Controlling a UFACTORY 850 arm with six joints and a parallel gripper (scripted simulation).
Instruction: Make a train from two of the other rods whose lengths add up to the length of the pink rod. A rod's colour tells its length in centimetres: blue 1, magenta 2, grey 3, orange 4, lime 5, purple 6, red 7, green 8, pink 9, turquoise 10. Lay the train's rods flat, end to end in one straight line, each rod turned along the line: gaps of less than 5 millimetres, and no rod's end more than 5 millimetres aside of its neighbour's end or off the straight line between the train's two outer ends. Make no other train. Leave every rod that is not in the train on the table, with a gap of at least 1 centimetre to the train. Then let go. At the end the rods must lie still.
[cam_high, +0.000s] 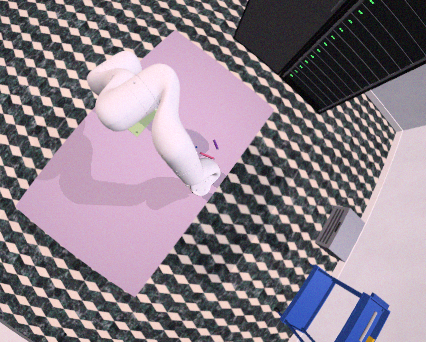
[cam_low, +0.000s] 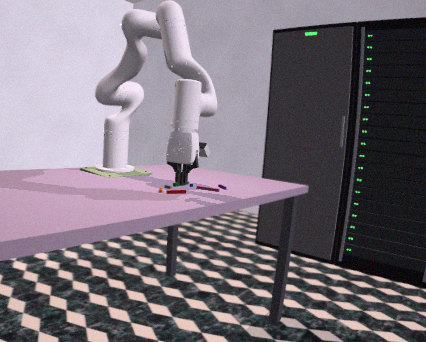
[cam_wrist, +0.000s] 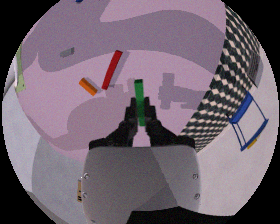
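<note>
Now: the small blue rod 90 mm behind my hand, 210 mm to the left of it and 60 mm below it. Also, from my hand: red rod (50 mm behind, 40 mm to the left, 60 mm below); then short orange rod (100 mm behind, 20 mm to the left, 60 mm below); then green rod (20 mm below).
</note>
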